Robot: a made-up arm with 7 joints.
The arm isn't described. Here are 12 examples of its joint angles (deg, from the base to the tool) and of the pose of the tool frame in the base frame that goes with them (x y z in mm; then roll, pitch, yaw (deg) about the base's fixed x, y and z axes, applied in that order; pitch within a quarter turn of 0, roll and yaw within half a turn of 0).
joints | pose
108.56 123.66 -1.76 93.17 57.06 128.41 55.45 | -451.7 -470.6 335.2 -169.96 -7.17 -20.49
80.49 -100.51 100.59 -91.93 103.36 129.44 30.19 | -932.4 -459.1 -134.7 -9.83 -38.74 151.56
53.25 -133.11 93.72 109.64 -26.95 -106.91 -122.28 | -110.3 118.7 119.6 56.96 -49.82 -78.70
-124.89 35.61 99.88 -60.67 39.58 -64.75 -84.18 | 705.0 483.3 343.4 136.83 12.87 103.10
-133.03 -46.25 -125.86 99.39 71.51 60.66 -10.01 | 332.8 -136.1 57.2 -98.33 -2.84 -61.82
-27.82 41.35 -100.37 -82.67 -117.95 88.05 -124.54 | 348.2 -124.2 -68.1 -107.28 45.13 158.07
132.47 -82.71 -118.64 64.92 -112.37 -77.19 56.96 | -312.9 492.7 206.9 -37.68 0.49 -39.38
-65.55 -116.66 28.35 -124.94 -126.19 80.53 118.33 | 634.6 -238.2 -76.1 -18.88 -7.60 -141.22
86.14 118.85 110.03 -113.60 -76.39 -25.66 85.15 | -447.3 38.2 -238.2 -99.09 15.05 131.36
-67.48 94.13 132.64 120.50 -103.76 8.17 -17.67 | 371.0 503.4 -126.1 -63.08 -55.29 56.32
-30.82 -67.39 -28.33 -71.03 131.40 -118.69 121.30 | 31.4 414.5 77.6 -114.49 32.55 -125.44
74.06 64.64 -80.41 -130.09 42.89 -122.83 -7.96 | 214.4 -77.4 -275.8 -71.11 52.92 -160.78
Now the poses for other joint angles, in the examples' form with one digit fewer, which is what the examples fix.
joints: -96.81 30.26 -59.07 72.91 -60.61 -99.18 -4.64
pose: 23 -42 602 83.7 43.1 161.4
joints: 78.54 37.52 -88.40 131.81 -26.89 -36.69 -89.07
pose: -566 33 -147 -11.7 59.0 102.2
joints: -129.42 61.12 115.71 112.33 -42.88 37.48 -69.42
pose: 356 364 360 -176.6 -17.9 121.4
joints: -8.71 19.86 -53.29 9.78 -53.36 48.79 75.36
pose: 685 183 116 23.3 39.0 -51.6
